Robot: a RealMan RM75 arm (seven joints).
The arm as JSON. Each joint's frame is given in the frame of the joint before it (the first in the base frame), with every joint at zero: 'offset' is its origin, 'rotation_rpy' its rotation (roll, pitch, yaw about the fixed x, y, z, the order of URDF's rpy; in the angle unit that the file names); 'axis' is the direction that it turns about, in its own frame. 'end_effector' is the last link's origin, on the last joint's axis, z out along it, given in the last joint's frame.
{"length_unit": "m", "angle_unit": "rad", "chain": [
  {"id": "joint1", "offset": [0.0, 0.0, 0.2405], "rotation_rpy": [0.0, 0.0, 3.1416], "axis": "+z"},
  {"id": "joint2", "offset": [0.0, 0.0, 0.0], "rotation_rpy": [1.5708, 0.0, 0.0], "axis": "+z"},
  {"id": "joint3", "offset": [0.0, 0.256, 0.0], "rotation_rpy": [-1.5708, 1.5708, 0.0], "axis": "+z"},
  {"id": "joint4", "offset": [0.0, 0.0, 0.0], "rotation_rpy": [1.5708, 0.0, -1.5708], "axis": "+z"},
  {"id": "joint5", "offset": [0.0, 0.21, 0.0], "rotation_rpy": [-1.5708, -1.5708, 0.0], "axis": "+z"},
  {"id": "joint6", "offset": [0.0, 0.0, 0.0], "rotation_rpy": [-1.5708, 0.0, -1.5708], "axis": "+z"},
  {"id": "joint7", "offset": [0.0, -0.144, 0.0], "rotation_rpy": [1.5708, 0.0, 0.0], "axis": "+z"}
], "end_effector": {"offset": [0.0, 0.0, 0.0], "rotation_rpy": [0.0, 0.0, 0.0]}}
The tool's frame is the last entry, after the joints.
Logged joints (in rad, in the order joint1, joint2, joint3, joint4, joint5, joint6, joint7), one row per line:
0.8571, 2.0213, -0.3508, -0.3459, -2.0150, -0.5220, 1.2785
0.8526, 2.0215, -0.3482, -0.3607, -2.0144, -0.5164, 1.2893
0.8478, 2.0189, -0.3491, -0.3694, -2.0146, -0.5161, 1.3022
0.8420, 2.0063, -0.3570, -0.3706, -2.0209, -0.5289, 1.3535
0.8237, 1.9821, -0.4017, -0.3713, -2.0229, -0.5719, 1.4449
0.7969, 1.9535, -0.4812, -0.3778, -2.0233, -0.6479, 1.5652
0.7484, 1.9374, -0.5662, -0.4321, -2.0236, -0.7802, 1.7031
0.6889, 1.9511, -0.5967, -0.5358, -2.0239, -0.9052, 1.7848
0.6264, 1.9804, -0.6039, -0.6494, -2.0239, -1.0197, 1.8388
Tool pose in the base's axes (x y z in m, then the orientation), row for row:
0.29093, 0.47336, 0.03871, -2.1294, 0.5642, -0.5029
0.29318, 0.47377, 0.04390, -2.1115, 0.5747, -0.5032
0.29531, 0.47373, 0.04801, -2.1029, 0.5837, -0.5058
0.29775, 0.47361, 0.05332, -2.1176, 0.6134, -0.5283
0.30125, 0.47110, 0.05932, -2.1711, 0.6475, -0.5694
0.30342, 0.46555, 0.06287, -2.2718, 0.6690, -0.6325
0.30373, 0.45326, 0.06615, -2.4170, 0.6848, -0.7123
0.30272, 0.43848, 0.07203, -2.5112, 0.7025, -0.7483
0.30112, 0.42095, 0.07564, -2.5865, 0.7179, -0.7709
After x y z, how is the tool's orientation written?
As angles about the fixed x, y, z axes (roll, pitch, yaw), in radians.
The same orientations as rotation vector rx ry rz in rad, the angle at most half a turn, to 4 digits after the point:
-1.8771, 0.8175, 0.2887
-1.8555, 0.8227, 0.2909
-1.8422, 0.8293, 0.2943
-1.8312, 0.8627, 0.3168
-1.8429, 0.9127, 0.3523
-1.8890, 0.9747, 0.3900
-1.9631, 1.0482, 0.4453
-2.0123, 1.0813, 0.5034
-2.0530, 1.1002, 0.5571

